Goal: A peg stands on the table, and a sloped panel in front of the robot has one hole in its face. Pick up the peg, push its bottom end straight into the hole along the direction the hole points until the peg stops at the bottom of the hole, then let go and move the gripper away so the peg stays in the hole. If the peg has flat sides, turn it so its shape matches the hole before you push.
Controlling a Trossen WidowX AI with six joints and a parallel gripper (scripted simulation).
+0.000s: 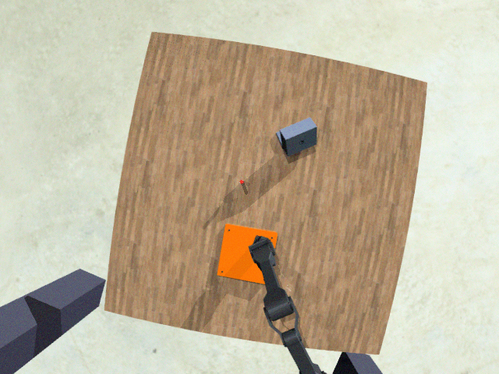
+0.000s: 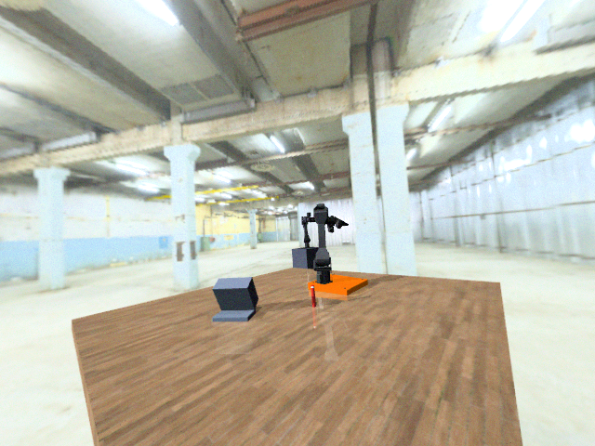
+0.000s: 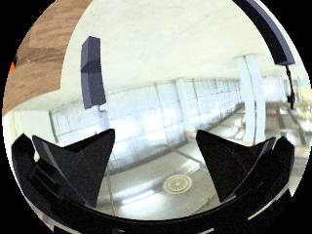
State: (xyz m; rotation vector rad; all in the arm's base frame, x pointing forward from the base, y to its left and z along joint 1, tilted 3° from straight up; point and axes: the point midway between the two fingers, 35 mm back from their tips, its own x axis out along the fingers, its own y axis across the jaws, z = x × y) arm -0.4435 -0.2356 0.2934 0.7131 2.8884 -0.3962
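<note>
Now: gripper tip 69 cm short of the small red peg, 36 cm to the right of it and 28 cm above it. Round my gripper tip: grey-blue sloped panel (93 cm ahead, 21 cm to the left, 26 cm below); small dark hole (91 cm ahead, 19 cm to the left, 25 cm below).
</note>
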